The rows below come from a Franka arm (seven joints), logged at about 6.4 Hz.
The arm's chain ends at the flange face. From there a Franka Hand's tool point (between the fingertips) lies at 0.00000 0.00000 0.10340 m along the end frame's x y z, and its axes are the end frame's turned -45 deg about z.
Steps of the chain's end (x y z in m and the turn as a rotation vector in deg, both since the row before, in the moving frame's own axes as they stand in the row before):
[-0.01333 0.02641 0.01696 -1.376 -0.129 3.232]
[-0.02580 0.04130 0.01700 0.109 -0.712 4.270]
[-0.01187 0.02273 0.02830 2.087 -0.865 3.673]
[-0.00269 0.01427 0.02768 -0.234 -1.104 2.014]
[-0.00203 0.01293 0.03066 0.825 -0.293 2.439]
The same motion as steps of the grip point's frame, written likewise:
[-0.03006 0.01079 0.01693 -0.882 -1.064 3.232]
[-0.04818 0.00988 0.01699 0.581 -0.426 4.270]
[-0.02279 0.00397 0.02822 2.087 0.864 3.673]
[-0.01368 0.00705 0.02766 0.615 -0.946 2.014]
[-0.00987 0.00630 0.03065 0.791 0.376 2.439]

